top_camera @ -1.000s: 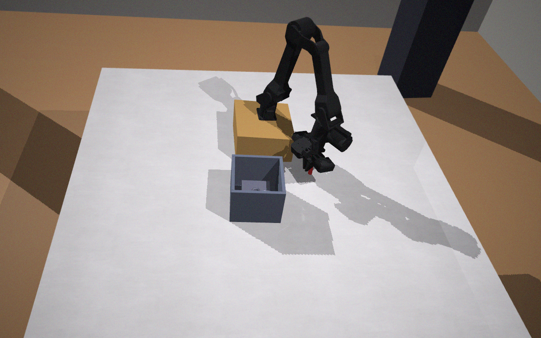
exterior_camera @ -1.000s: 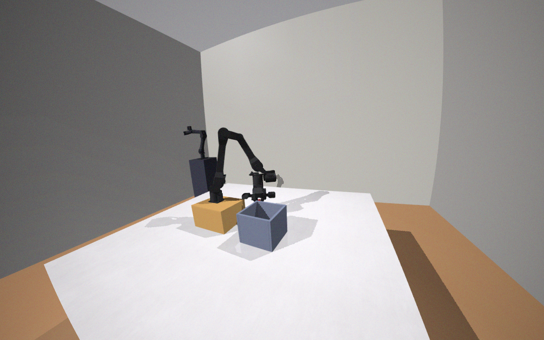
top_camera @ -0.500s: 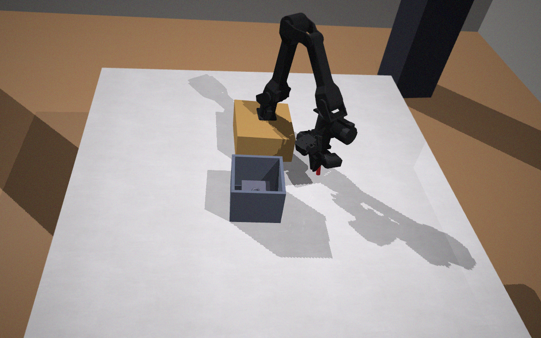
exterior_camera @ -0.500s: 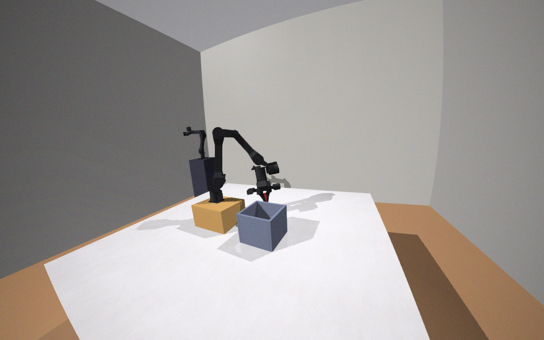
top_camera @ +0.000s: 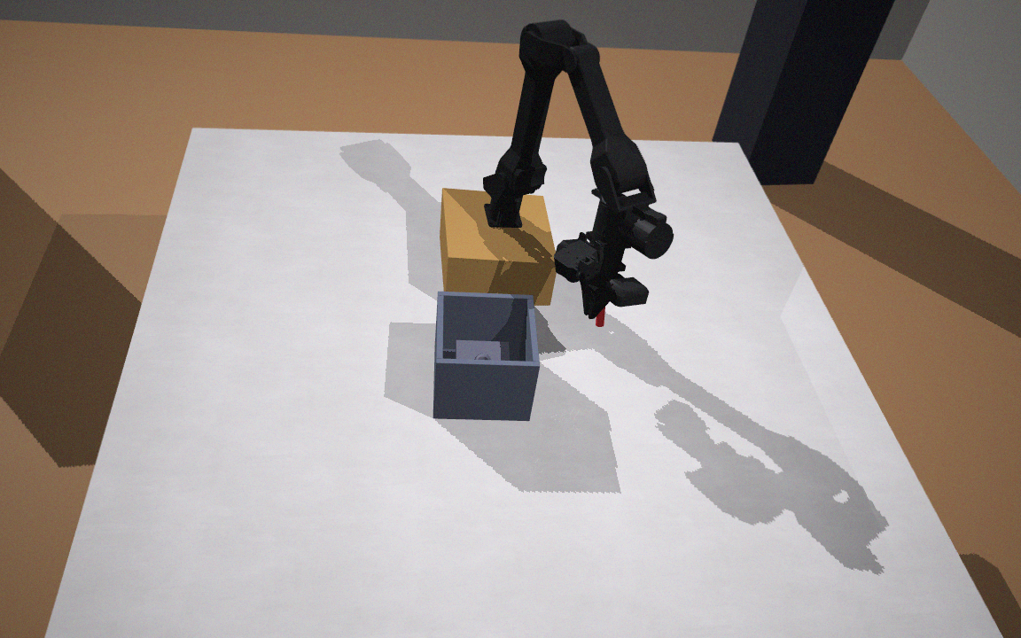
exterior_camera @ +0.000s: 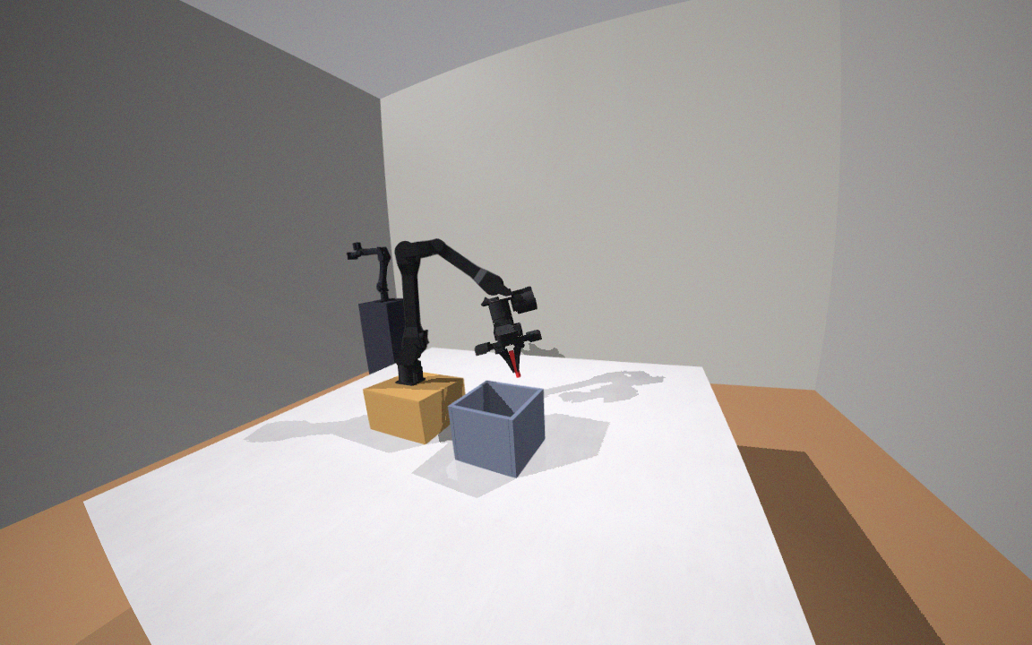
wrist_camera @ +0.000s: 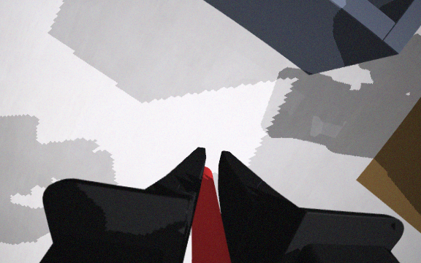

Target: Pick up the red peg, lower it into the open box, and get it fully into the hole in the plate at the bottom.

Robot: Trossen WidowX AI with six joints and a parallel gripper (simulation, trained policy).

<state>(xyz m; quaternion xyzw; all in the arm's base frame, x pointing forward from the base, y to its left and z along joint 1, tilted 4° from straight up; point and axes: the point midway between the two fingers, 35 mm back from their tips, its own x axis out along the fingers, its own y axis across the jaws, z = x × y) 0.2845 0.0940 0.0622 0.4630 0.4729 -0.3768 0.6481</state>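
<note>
Right now the plate is 2 cm ahead of my gripper tip, 18 cm to the right of it and 9 cm below it. Round my gripper tip: red peg: 1 cm behind, 2 cm to the left, 2 cm above.
</note>
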